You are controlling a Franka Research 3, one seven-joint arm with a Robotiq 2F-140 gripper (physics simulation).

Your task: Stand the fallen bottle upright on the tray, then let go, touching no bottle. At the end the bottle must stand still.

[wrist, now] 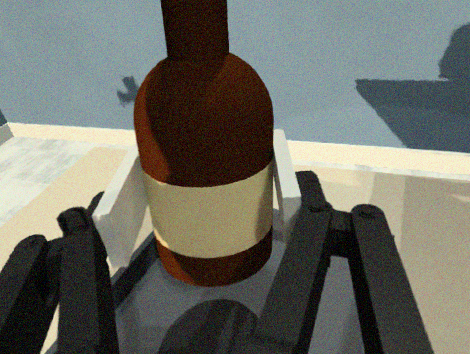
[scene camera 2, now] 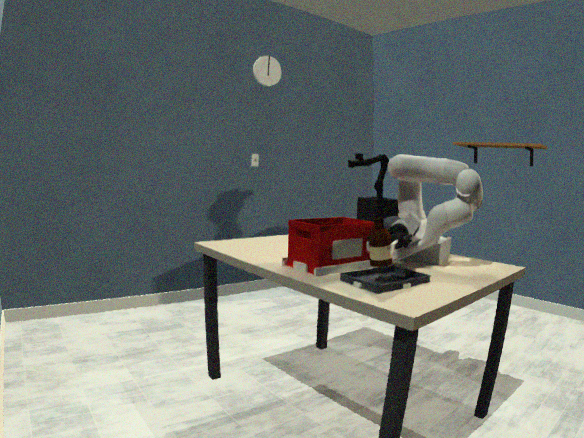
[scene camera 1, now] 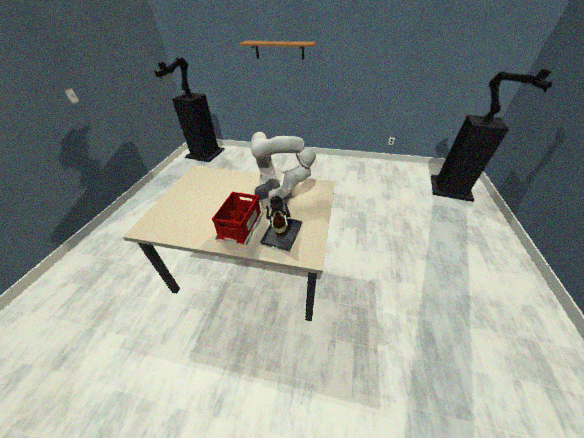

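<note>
The brown bottle with a cream label (scene camera 1: 280, 223) (scene camera 2: 380, 253) (wrist: 210, 215) is upright or nearly so, neck up. My gripper (scene camera 1: 278, 216) (scene camera 2: 381, 247) (wrist: 209, 159) is shut on it, one pale fingertip pad on each side of the label. The black tray (scene camera 1: 272, 241) (scene camera 2: 361, 283) (wrist: 134, 270) lies flat on the table below the bottle. The bottle's base looks slightly above the tray, toward its rear part in the second scene view; the exact gap is hard to tell. The bottle's top is cut off in the wrist view.
A red crate (scene camera 1: 229, 233) (scene camera 2: 306, 250) stands close beside the tray, on a pale base, and rises well above the tray's rim. The wooden table (scene camera 1: 170, 220) (scene camera 2: 240, 250) ends a short way in front of the tray. Two black pedestals (scene camera 1: 197, 125) (scene camera 1: 470, 155) with arms stand off the table.
</note>
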